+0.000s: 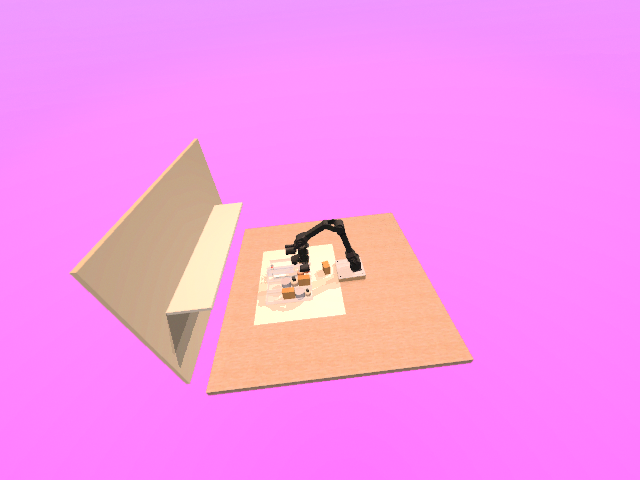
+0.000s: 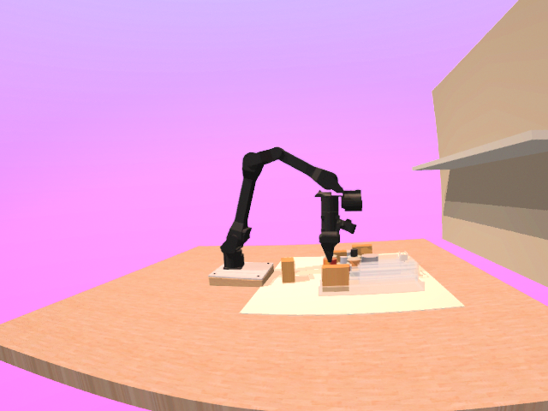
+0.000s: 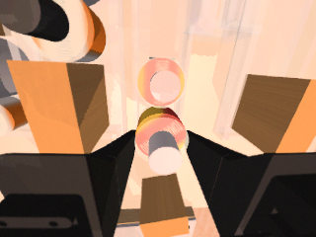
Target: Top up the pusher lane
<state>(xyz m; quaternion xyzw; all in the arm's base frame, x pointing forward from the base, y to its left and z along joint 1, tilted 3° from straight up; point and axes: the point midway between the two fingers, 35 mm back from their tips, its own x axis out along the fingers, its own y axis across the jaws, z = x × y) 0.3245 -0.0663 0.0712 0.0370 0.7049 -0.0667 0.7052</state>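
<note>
My gripper tip is now 140 mm past the block, 20 mm above it and 10 mm to the right of it. Also, from my gripper tip: shelf (510 mm ahead, 310 mm above, 50 mm to the right); then clear lane rack (150 mm ahead, 50 mm to the right, 40 mm below).
</note>
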